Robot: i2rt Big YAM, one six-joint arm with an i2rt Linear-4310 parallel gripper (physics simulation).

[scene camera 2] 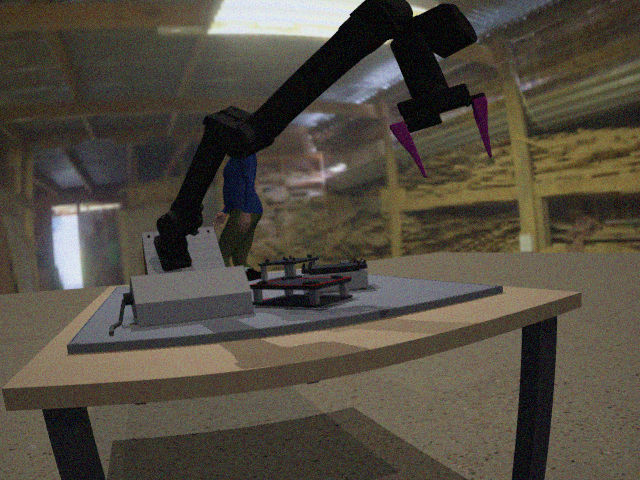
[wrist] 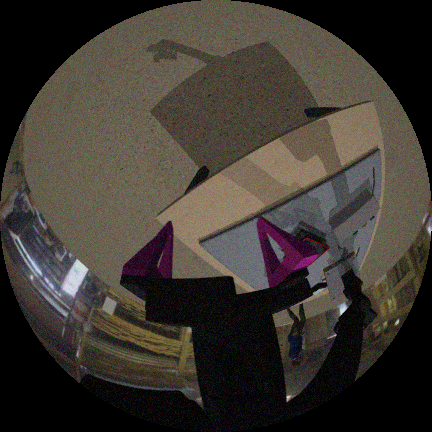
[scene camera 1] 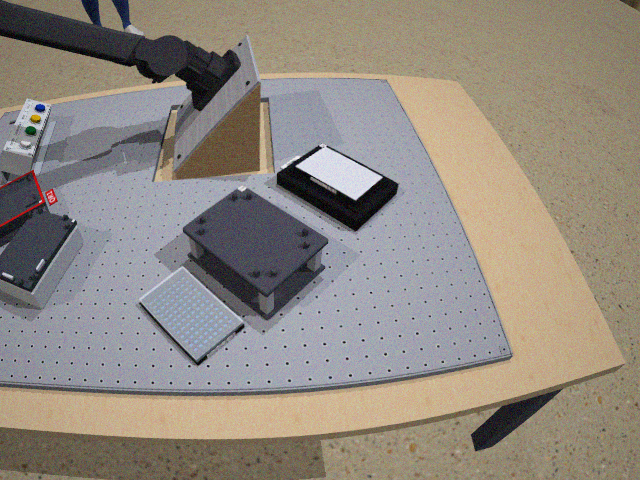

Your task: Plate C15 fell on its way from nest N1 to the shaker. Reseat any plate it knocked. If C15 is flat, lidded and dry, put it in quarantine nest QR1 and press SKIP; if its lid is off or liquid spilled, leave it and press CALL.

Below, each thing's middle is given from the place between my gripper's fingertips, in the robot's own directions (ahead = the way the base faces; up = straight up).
Right now the shaker [scene camera 1: 45, 245] is 110 mm ahead of my hand, 510 mm to the left of it and 170 mm below it. From my hand the other things lie so: white-topped plate [scene camera 1: 339, 176]: 60 mm ahead, 1030 mm to the left, 170 mm below.
